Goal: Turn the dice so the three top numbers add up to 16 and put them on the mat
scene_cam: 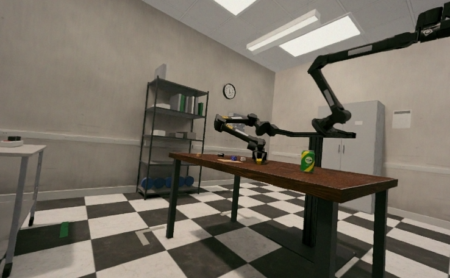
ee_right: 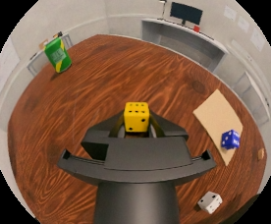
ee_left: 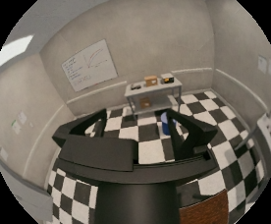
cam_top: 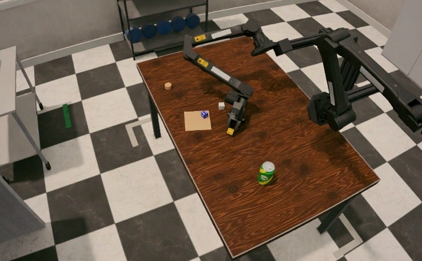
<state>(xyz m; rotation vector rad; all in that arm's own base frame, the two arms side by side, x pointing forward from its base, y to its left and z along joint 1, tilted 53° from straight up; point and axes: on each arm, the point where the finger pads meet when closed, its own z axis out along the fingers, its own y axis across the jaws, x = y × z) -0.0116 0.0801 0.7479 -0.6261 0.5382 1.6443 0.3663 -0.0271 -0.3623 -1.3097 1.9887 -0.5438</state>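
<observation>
Right now the yellow die is right at my right hand. The rest, counted from my right hand: tan mat 170 mm to the right, 120 mm ahead, 20 mm below; blue die 180 mm to the right, 70 mm ahead; white die 200 mm to the right, 50 mm behind.
</observation>
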